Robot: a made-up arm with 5 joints.
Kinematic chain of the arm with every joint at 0, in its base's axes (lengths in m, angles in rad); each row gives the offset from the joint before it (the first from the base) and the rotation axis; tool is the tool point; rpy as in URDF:
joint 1: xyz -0.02 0 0.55 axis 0.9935 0.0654 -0.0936
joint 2: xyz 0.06 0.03 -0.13 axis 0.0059 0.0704 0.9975
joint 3: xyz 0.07 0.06 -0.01 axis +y
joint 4: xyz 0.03 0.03 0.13 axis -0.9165 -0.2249 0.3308
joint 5: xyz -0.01 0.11 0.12 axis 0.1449 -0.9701 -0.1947
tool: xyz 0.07 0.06 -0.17 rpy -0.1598 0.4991 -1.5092
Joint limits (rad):
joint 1: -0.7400..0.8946
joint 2: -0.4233..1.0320
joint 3: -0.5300..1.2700
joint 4: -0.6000..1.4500
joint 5: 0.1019..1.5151
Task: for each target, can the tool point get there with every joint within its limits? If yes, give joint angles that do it. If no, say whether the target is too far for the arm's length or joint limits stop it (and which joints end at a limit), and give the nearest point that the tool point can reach.
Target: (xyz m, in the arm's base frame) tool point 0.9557 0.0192 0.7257
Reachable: no: too far | nearest point 0.5217 0.0767 0.6019 | short by 0.455 m
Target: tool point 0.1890 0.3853 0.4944
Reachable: yes | joints 0.0831 0.1984 0.1222 0.9720 1.0079
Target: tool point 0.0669 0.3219 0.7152
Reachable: yes | joints 0.6859 0.6534 -0.0036 0.3499 0.3523
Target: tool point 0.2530 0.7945 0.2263
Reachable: no: too far | nearest point 0.1750 0.5167 0.3383 | short by 0.310 m
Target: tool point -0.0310 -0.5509 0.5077
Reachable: no: joint limits stop it (at a limit: joint 1, joint 2, joint 4, joint 5) | nearest point 0.1858 -0.1832 0.7421 | short by 0.487 m
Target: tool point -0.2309 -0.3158 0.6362
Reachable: no: joint limits stop it (at a limit: joint 1, joint 2, joint 3, joint 5) | nearest point -0.0405 -0.0568 0.8786 | short by 0.403 m
